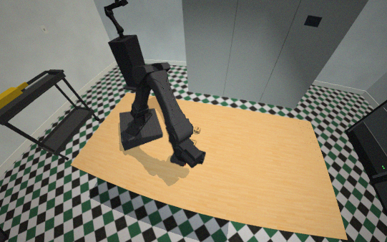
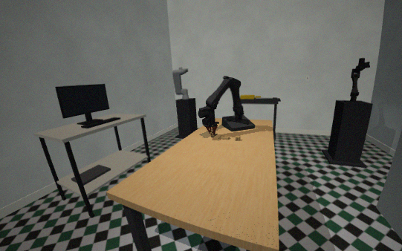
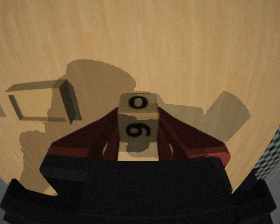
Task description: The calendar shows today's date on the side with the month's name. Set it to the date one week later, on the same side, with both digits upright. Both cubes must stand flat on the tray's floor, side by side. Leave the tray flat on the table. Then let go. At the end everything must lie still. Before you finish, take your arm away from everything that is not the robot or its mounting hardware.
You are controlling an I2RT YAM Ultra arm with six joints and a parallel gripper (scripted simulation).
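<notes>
Right now the wooden tray is 100 mm to the left of my hand, 20 mm below it and 10 mm ahead of it. Also, from my hand: wooden cube right at my hand.
</notes>
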